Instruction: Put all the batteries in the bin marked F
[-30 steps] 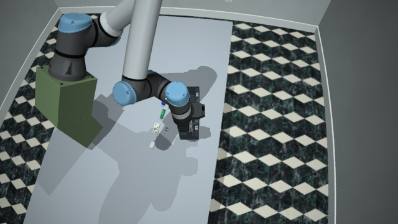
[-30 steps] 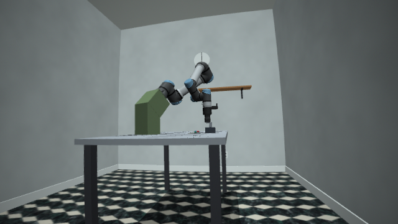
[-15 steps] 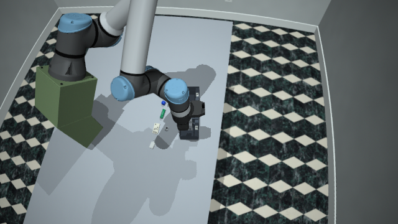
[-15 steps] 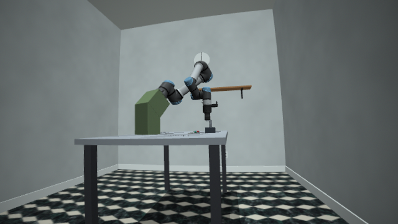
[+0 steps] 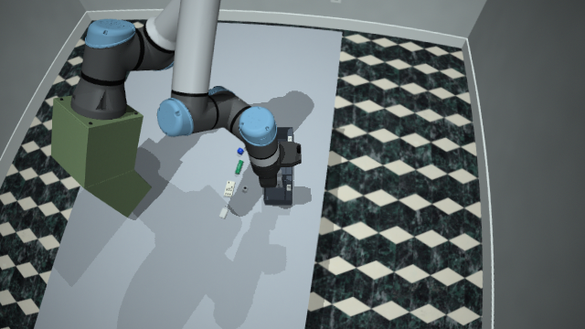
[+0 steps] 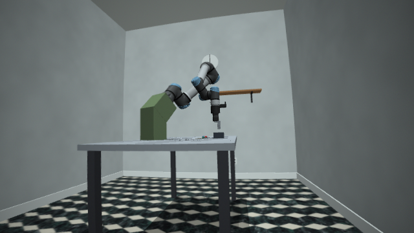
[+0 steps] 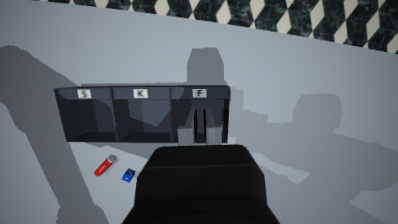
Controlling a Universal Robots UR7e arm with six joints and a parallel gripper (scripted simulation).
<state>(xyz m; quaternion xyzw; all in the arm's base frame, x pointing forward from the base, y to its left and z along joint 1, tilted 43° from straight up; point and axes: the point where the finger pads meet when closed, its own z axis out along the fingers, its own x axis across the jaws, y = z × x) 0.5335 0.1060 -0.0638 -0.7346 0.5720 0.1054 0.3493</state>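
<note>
My hand is 3 cm past the dark bin, 8 cm to the right of it and 7 cm above it. The rest, counted from my hand: white domino (16 cm behind, 4 cm to the right, 9 cm below); then green battery (16 cm behind, 4 cm to the left, 8 cm below); then ring-shaped part (11 cm behind, 2 cm to the right, 9 cm below).
</note>
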